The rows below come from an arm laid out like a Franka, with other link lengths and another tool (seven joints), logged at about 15 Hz.
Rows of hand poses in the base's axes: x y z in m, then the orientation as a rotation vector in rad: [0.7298, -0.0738, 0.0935, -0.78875, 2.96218, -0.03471]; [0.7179, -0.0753, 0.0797, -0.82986, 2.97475, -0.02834]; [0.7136, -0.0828, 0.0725, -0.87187, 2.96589, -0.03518]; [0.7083, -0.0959, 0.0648, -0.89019, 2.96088, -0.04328]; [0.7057, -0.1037, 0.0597, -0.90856, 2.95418, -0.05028]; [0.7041, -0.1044, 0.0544, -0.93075, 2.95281, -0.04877]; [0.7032, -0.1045, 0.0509, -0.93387, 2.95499, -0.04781]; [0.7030, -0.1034, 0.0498, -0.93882, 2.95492, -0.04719]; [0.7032, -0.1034, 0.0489, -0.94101, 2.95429, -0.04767]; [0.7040, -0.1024, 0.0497, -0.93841, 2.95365, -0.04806]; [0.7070, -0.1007, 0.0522, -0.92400, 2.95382, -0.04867]
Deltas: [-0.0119, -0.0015, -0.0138, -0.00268, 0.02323, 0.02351]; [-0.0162, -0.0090, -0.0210, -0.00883, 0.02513, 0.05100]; [-0.0215, -0.0221, -0.0287, -0.01451, 0.02428, 0.06306]; [-0.0241, -0.0299, -0.0338, -0.01915, 0.02218, 0.07551]; [-0.0257, -0.0306, -0.0391, -0.02006, 0.02753, 0.08944]; [-0.0266, -0.0307, -0.0426, -0.02027, 0.03060, 0.09093]; [-0.0268, -0.0296, -0.0437, -0.02035, 0.03208, 0.09399]; [-0.0266, -0.0296, -0.0446, -0.02073, 0.03207, 0.09545]; [-0.0258, -0.0286, -0.0438, -0.02057, 0.03065, 0.09398]; [-0.0228, -0.0269, -0.0413, -0.01956, 0.02652, 0.08510]
